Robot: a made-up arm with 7 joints.
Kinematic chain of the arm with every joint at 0, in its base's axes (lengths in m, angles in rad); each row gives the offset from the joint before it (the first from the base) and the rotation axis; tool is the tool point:
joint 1: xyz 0 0.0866 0 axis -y
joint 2: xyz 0 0.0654 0 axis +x
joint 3: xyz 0 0 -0.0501 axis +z
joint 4: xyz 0 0 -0.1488 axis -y
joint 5: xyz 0 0 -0.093 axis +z
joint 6: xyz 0 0 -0.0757 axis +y
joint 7: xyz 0 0 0 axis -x
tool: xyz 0 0 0
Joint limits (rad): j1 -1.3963..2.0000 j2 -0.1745..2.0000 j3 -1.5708..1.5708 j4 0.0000..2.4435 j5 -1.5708..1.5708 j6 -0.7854..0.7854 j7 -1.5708..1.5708
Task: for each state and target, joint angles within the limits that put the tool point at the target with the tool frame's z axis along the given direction. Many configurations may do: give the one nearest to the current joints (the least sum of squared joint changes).
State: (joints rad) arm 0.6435 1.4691 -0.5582 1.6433 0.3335 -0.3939 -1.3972
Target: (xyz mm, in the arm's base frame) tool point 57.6 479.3 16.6 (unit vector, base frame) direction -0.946 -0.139 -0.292
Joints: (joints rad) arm 0.3143 1.9254 -1.0924 0.8812 0.0247 -0.4845 -1.0057
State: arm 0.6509 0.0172 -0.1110 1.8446 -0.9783 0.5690 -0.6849
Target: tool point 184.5 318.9 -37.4 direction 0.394 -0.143 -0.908
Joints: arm 0.4630 0.5625 0.4913 1.6413 -1.2076 0.5534 -1.0745
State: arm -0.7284 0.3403 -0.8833 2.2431 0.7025 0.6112 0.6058
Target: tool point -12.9 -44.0 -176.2 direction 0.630 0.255 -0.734
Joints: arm -0.2431 -0.1589 -1.3926 1.5468 0.7415 0.7843 1.3092
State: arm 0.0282 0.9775 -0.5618 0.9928 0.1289 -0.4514 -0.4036
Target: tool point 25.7 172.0 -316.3 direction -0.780 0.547 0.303
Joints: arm -0.2099 0.4532 -0.9018 1.0553 0.0187 -0.6458 -0.3005
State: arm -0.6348 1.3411 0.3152 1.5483 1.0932 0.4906 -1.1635
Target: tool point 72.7 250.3 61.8 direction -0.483 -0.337 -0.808
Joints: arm -0.1535 1.2967 0.9950 2.3949 1.0302 0.3508 -0.8825
